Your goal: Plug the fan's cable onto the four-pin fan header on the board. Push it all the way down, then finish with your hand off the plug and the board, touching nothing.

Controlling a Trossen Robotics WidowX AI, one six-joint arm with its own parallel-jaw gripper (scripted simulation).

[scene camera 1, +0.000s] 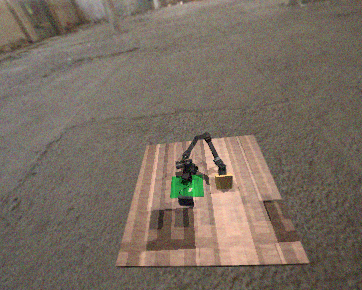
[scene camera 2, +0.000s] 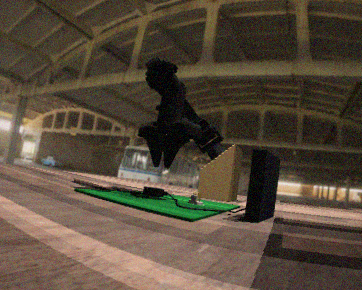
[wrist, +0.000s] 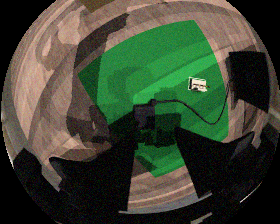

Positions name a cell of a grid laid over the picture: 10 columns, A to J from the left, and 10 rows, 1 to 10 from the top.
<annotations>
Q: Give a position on a green board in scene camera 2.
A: E8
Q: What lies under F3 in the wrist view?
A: A green board.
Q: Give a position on a black fan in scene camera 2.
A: At H7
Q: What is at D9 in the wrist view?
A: The gripper.
</annotations>
